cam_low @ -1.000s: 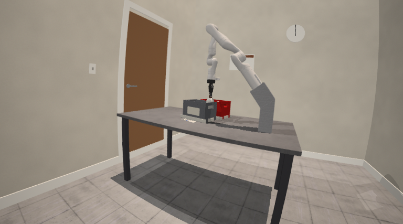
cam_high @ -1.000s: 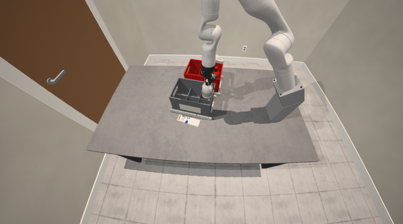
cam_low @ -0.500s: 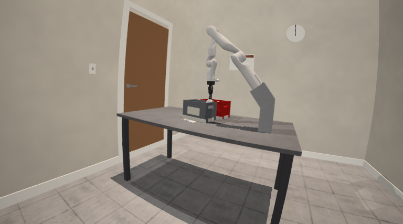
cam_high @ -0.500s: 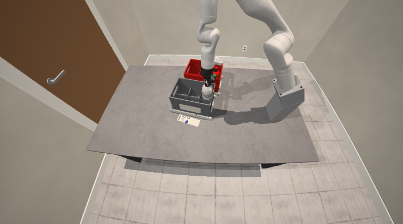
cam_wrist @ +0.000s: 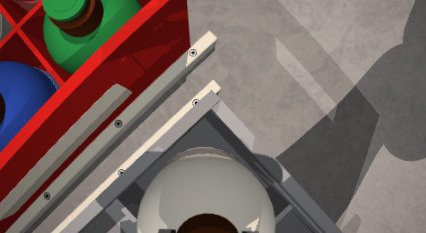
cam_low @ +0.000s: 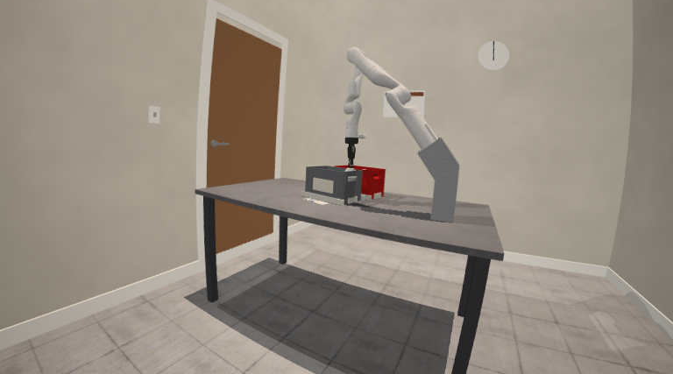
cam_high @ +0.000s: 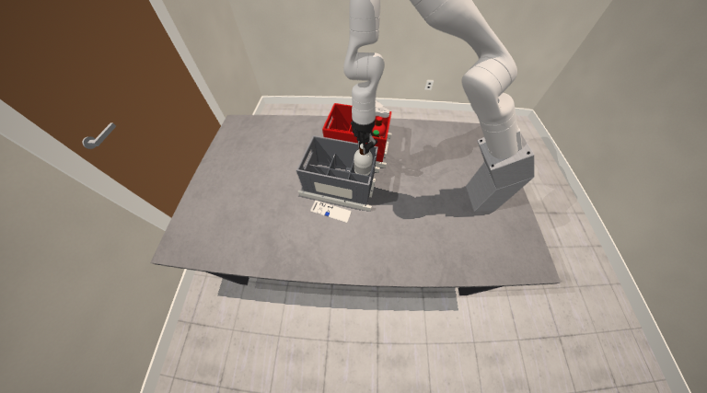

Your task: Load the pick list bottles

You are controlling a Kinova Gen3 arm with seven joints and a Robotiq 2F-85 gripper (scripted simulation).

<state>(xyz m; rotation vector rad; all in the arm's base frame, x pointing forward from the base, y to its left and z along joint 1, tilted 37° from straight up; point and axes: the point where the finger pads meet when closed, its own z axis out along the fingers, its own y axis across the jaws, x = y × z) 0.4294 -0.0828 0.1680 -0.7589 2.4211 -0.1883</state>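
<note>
The grey crate is 130 mm below my hand, 90 mm ahead of it and 30 mm to the left of it. The rest, counted from my hand: red crate (200 mm to the right, 130 mm below, 30 mm ahead); blue-label bottle (150 mm to the right, 130 mm below, 30 mm ahead); green-label bottle (140 mm to the right, 130 mm below, 50 mm behind).
</note>
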